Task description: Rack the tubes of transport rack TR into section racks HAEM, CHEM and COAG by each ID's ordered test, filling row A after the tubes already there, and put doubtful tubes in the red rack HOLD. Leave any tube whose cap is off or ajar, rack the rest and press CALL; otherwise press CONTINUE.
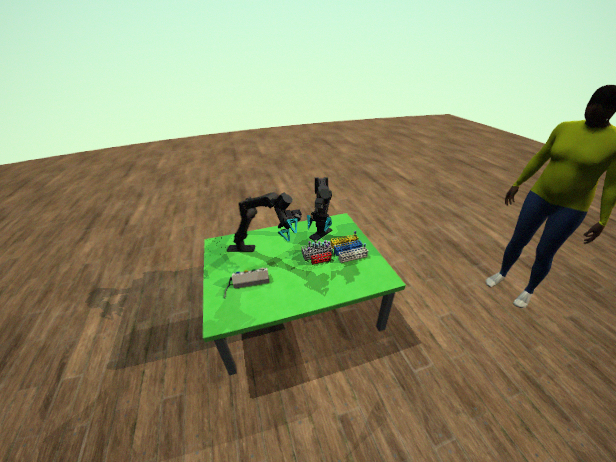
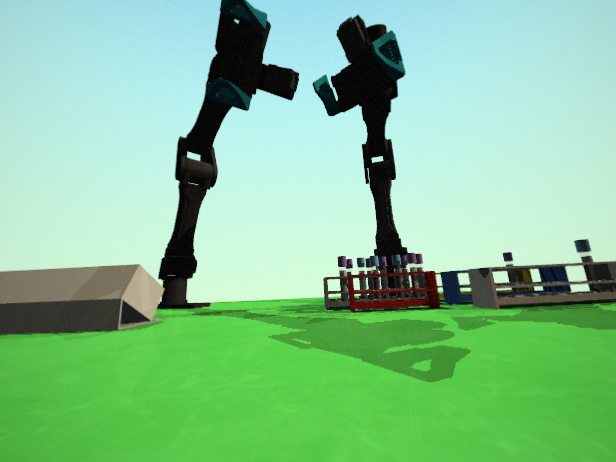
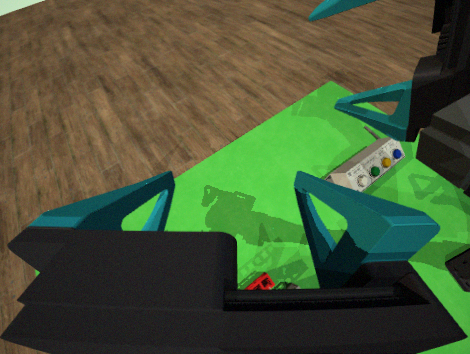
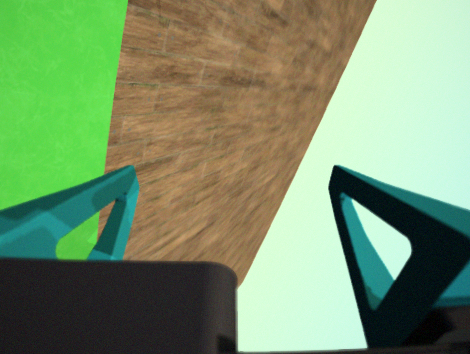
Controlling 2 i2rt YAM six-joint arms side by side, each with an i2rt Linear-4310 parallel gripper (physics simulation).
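Frame: origin at the left arm's base, x ahead, y left, z up, level; centimetres.
Seen in the pictures: left gripper, fingertip midpoint: [image 1: 316,230] [image 2: 341,69] [image 3: 234,177]; right gripper, fingertip midpoint: [image 1: 292,237] [image 2: 231,41] [image 3: 326,66] [image 4: 233,176]; left arm's base, link origin: [image 1: 320,234]; right arm's base, link origin: [image 1: 241,248] [image 2: 173,307].
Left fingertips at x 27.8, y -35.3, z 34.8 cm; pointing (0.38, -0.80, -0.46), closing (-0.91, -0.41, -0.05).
Note:
Offsets run from my left fingertips to a thing's top centre. "spot": to the spot under its first point. Level surfaces: height alone.
A grey rack [image 1: 306,255] [image 2: 326,294] holds several tubes with purple and blue caps, behind the red rack {dx -6.1, dy +11.5, dz -29.0 cm} [image 1: 321,258] [image 2: 433,290] [image 3: 261,281]. Yellow {dx -6.3, dy +37.0, dz -29.0 cm} [image 1: 345,241], blue {dx +0.3, dy +32.9, dz -29.0 cm} [image 1: 348,248] [image 2: 450,288] and pale grey {dx +7.5, dy +29.2, dz -29.0 cm} [image 1: 353,256] [image 2: 483,289] racks stand to their right; labels are unreadable. A blue-capped tube {spot: dx +10.8, dy +36.5, dz -26.5 cm} [image 2: 582,246] and a purple-capped tube {spot: dx -2.7, dy +44.2, dz -26.3 cm} [image 2: 507,256] stand among these. My left gripper [image 1: 318,224] [image 2: 357,75] [image 3: 234,177] is open and empty, raised behind the racks. My right gripper [image 1: 291,236] [image 2: 255,65] [image 3: 326,66] [image 4: 233,176] is open and empty, raised left of it.
A button box {dx -26.2, dy -32.0, dz -26.4 cm} [image 1: 250,278] [image 2: 60,300] [image 3: 345,169] sits at the left of the green table {dz -34.8 cm} [image 1: 280,305], with white {dx -23.9, dy -24.5, dz -27.3 cm} [image 3: 363,181], green {dx -26.7, dy -28.7, dz -27.3 cm} [image 3: 375,171], yellow {dx -29.4, dy -32.9, dz -27.3 cm} [image 3: 386,162] and blue {dx -32.1, dy -37.1, dz -27.3 cm} [image 3: 397,153] buttons. A cable trails from it. A person [image 1: 565,165] stands right of the table.

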